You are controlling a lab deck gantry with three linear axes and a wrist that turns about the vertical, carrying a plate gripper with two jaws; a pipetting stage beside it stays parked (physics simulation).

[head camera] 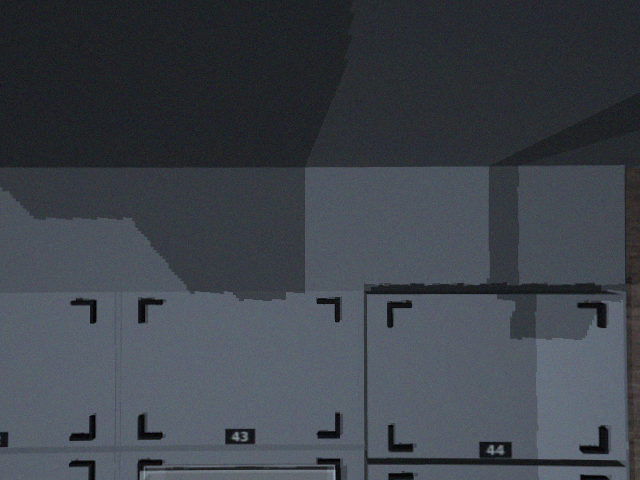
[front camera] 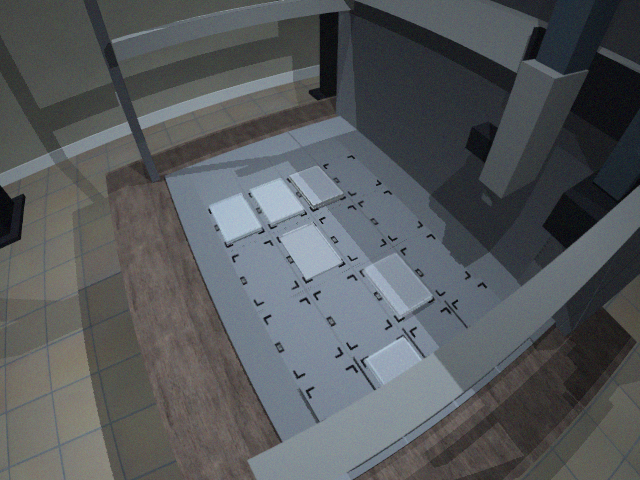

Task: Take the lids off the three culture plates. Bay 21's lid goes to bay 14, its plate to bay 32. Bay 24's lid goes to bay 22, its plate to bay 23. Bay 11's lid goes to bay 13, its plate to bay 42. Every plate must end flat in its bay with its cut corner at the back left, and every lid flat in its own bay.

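Frame: origin at the robot's base, x ahead, y left, z up, level; millimetres.
Seen in the pictures: robot's base at its link origin: (front camera: 210, 210).
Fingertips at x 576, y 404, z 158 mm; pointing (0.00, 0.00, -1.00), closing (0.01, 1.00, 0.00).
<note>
Offsets run from my fingertips to a thing's middle. "spot": to the spot under its first point.
In the front view, pale, flat, rectangular labware sits in bay 11 {spot: dx -503, dy -359, dz -144 mm} (front camera: 236, 218), bay 21 {spot: dx -502, dy -255, dz -142 mm} (front camera: 277, 201), bay 22 {spot: dx -340, dy -255, dz -151 mm} (front camera: 311, 251) and bay 24 {spot: dx -59, dy -253, dz -129 mm} (front camera: 393, 357). The piece in bay 22 looks thin. The front beam partly covers the one in bay 24. Lids and plates are hard to tell apart, and cut corners cannot be made out. Bays 13, 14, 23, 32 and 42 hold no labware where they show. My gripper's jaws cannot be made out; a dark block under the blue column at the right is well above the deck's back edge. No jaws show in the head view.
More labware sits in bay 31 {spot: dx -503, dy -150, dz -144 mm} (front camera: 316, 186) and bay 33 {spot: dx -179, dy -150, dz -144 mm} (front camera: 398, 284) (head camera: 237, 473). A pale boxy column (front camera: 532, 129) hangs near the dark back panel (front camera: 408, 113). The front beam (front camera: 382, 413) crosses the deck's right end. The head view shows bay markers 43 {spot: dx -185, dy -86, dz -158 mm} (head camera: 239, 436) and 44 {spot: dx -21, dy -86, dz -144 mm} (head camera: 495, 449).
</note>
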